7 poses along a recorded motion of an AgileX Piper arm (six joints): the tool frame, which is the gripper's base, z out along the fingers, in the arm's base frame.
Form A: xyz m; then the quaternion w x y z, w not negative.
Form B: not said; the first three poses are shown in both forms.
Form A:
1: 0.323 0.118 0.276 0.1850 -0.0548 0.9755 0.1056
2: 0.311 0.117 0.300 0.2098 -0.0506 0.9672 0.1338
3: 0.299 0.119 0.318 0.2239 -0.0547 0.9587 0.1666
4: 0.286 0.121 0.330 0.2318 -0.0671 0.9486 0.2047
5: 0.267 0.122 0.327 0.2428 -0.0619 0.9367 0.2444
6: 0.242 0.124 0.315 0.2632 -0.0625 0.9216 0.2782
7: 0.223 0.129 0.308 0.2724 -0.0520 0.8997 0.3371
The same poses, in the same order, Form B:
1:
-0.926 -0.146 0.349 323
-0.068 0.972 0.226 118
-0.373 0.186 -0.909 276
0 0 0 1

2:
-0.907 -0.154 0.392 311
-0.042 0.959 0.280 117
-0.419 0.238 -0.876 300
0 0 0 1

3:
-0.894 -0.179 0.411 299
-0.030 0.939 0.344 119
-0.448 0.295 -0.844 318
0 0 0 1

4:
-0.884 -0.222 0.412 286
-0.032 0.907 0.419 121
-0.467 0.357 -0.809 330
0 0 0 1

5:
-0.874 -0.235 0.425 267
0.003 0.873 0.488 122
-0.485 0.428 -0.763 327
0 0 0 1

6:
-0.854 -0.262 0.450 242
0.031 0.837 0.546 124
-0.520 0.480 -0.707 315
0 0 0 1

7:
-0.846 -0.277 0.455 223
0.090 0.767 0.635 129
-0.525 0.578 -0.624 308
0 0 0 1

